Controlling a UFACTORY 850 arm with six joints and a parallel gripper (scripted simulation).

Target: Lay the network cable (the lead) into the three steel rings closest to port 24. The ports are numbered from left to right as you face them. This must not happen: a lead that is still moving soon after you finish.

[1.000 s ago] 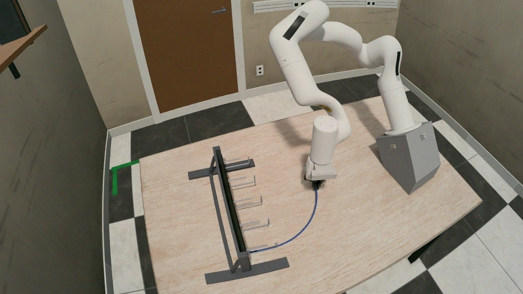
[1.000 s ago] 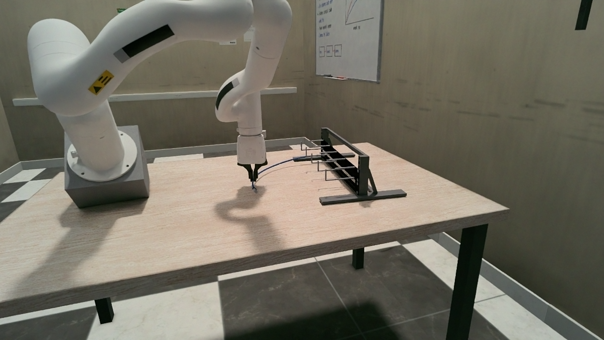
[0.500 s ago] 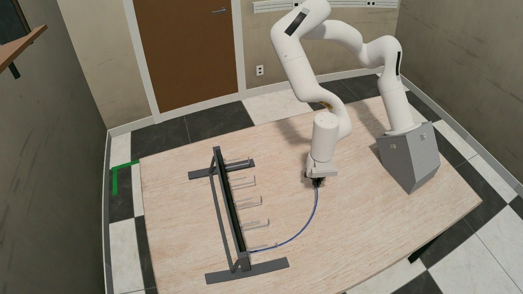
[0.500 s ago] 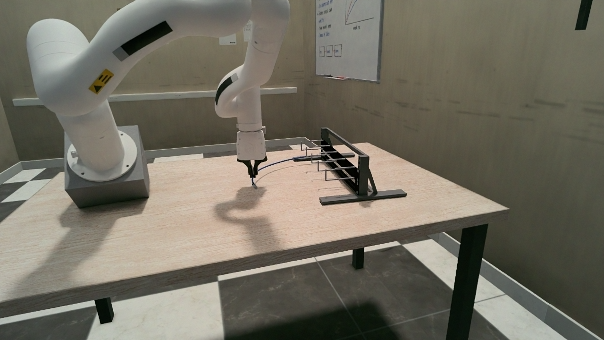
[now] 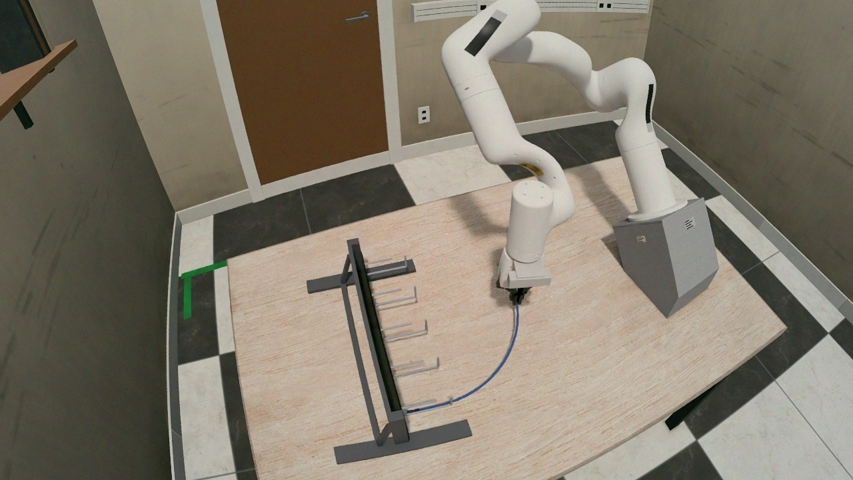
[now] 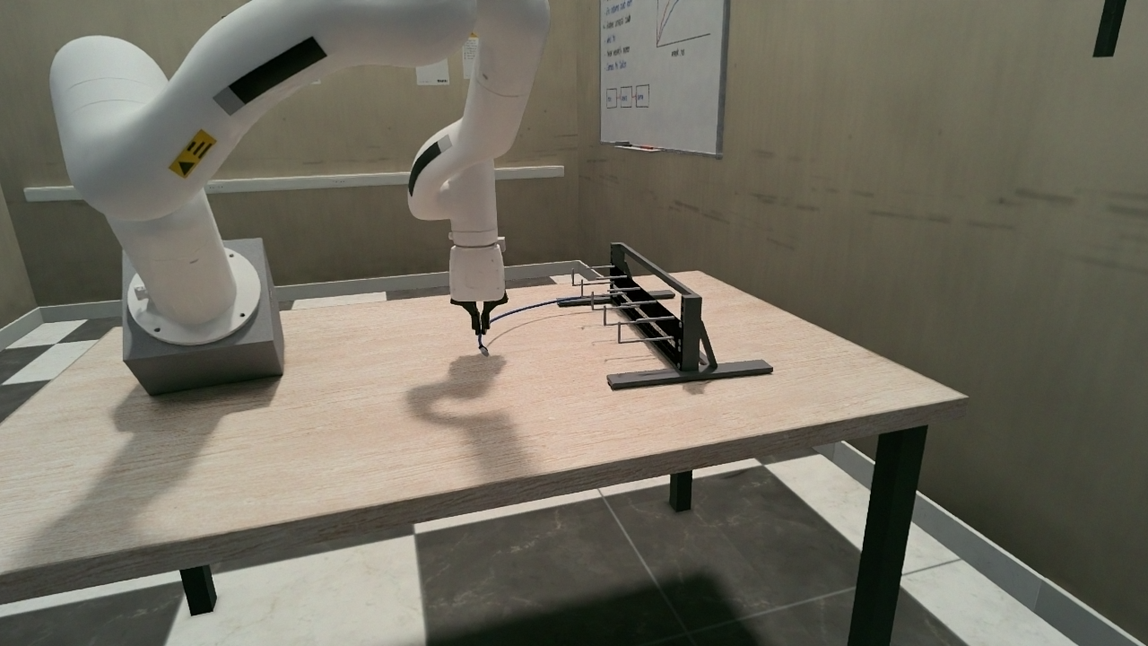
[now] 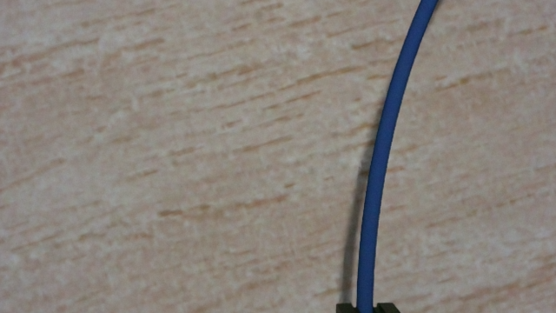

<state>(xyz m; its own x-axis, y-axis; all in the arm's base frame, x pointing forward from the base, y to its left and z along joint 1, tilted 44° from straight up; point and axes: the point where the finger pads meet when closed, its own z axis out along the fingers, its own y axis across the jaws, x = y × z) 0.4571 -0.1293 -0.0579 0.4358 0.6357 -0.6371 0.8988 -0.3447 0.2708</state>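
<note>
Now: hand 3 cm past the plug, 10 cm to the left of it and 2 cm above it. Also, from my hand: dark patch panel: 34 cm ahead, 5 cm to the right, 1 cm above.
</note>
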